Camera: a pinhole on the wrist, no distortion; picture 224 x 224 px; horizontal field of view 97.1 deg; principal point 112.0 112.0 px. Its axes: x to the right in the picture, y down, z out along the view. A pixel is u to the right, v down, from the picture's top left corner.
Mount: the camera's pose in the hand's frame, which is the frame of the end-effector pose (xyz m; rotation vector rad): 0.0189 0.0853 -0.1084 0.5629 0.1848 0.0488
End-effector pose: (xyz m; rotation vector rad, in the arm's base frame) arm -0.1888 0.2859 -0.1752 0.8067 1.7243 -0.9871
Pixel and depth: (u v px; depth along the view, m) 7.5 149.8 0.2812
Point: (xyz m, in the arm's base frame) -0.0240 0.0640 -0.0176
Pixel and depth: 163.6 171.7 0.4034
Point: -0.0705 0.0690 -0.5551
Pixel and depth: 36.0 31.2 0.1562
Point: -0.2765 0.2520 -0.0733
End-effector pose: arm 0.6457 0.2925 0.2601 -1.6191 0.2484 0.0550
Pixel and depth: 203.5 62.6 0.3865
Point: 1.1297 0.2985 0.4159
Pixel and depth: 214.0 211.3 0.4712
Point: 1.2153 0.6592 -0.1584
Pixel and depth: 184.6 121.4 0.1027
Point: 0.7425 0.2464 0.1953
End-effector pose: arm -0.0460 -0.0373 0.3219 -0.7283 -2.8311 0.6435
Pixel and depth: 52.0 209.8 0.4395
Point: 0.0460 -0.1562 -0.2467
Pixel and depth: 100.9 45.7 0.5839
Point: -0.3815 -0.5138 0.4112
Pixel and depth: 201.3 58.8 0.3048
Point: -0.4298 -0.0205 0.4053
